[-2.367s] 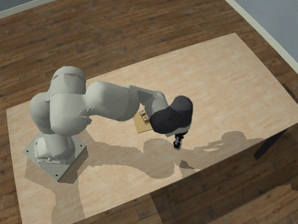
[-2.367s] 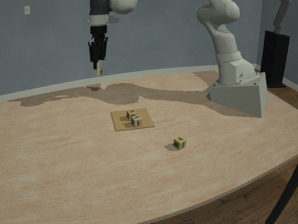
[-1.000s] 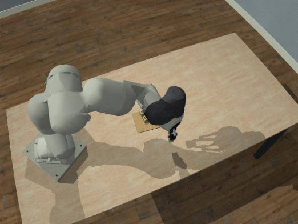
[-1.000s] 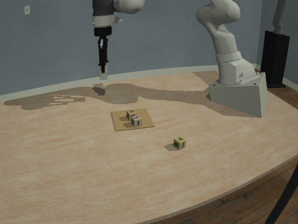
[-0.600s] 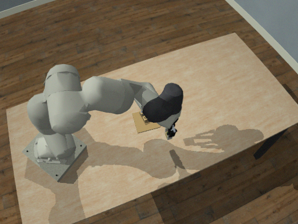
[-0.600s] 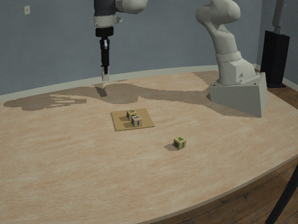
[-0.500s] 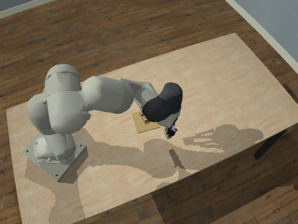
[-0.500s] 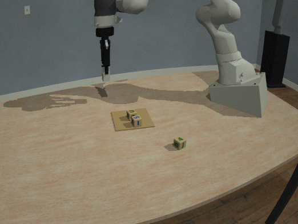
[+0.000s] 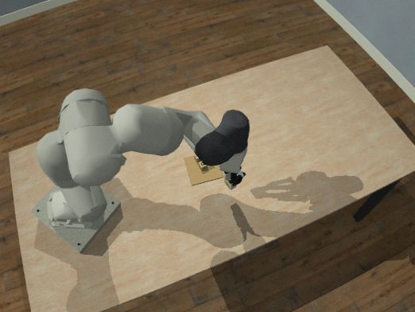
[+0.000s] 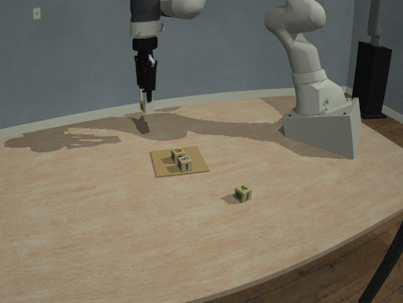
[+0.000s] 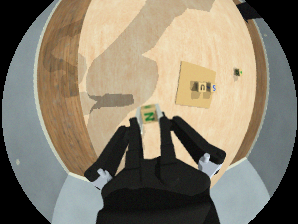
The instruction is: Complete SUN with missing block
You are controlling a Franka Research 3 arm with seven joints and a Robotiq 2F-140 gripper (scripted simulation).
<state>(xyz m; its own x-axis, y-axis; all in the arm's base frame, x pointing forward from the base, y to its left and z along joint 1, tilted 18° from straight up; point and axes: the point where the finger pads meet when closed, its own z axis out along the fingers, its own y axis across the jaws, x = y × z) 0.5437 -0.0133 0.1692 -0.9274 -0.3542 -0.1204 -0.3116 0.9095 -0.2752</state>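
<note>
The U block is 7 cm behind my hand, 16 cm to the left of it and 11 cm below it. Round my hand: N block (2 cm below); mat (7 cm behind, 16 cm to the left, 13 cm below).
</note>
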